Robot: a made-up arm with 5 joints.
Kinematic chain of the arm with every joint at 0, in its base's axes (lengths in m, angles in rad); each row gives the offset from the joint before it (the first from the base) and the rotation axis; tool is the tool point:
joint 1: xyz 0 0 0.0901 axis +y
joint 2: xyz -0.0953 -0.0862 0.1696 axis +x
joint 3: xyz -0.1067 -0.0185 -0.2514 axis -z
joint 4: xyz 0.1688 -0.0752 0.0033 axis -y
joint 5: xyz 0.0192 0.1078 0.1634 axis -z
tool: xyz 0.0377 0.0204 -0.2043
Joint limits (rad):
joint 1: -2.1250..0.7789
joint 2: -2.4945..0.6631
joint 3: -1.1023..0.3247
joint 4: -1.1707..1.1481
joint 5: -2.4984..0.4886
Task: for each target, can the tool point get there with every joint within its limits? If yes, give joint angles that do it. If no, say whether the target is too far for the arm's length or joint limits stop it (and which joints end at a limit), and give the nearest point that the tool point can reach.
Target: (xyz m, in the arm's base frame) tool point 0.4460 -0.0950 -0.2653
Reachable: no: joint limits stop it (at a limit: joint 3) | nearest point 0.2021 -0.0917 -0.0709 | short by 0.312 m
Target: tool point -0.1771 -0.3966 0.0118
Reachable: yes | joints -0.8764 -1.7832 -0.9716 -0.3546 -1.5877
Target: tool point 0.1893 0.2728 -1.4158
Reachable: no: too far | nearest point 0.0309 0.0177 -0.1559 | short by 1.295 m
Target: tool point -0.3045 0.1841 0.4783
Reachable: no: joint limits stop it (at a limit: joint 2, joint 3, joint 4) | nearest point -0.1302 0.1861 0.2561 | short by 0.282 m
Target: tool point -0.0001 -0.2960 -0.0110
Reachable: yes | joints -0.9393 -1.1158 -0.4069 -0.3222 -1.3553
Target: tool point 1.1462 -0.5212 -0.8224
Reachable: no: too far | nearest point 0.1893 -0.2168 -0.0606 | short by 1.260 m
